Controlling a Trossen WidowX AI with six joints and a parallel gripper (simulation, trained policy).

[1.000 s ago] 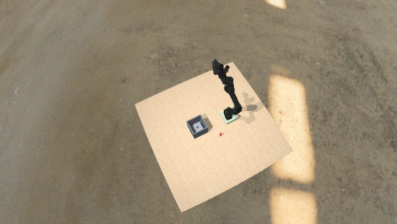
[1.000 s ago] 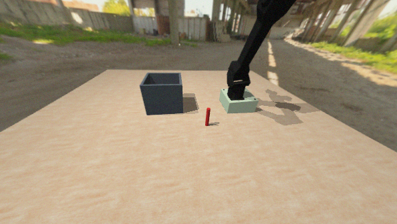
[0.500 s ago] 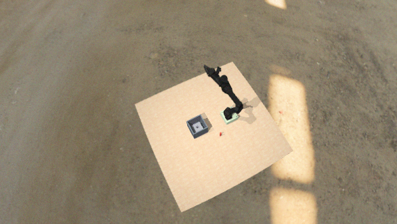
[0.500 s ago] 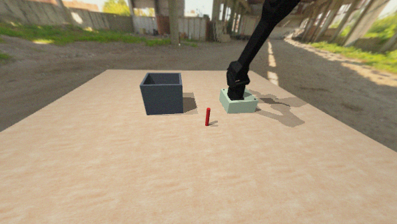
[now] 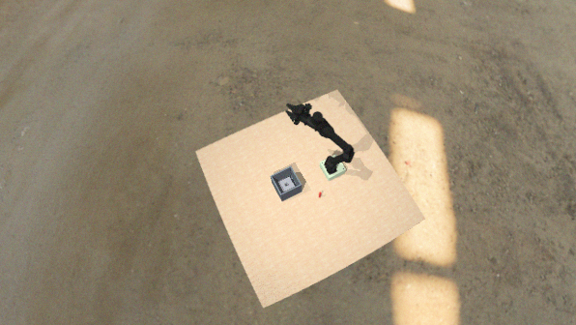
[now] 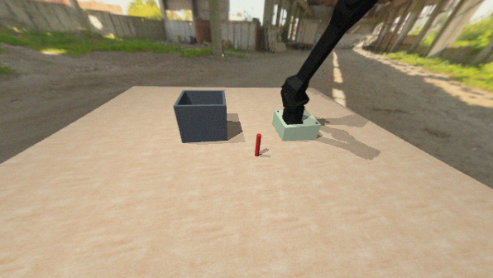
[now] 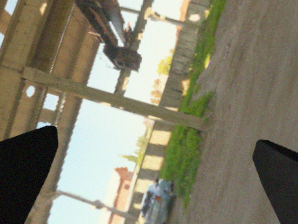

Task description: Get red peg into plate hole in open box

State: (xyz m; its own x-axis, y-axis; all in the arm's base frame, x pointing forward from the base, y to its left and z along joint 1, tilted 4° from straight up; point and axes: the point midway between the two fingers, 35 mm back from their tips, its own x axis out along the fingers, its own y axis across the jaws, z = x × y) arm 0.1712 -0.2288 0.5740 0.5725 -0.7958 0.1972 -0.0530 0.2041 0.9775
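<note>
Right now the red peg is 7 cm behind my gripper tip, 36 cm to the left of it and 60 cm below it. Also, from my gripper tip: plate: 12 cm ahead, 20 cm to the left, 60 cm below.
</note>
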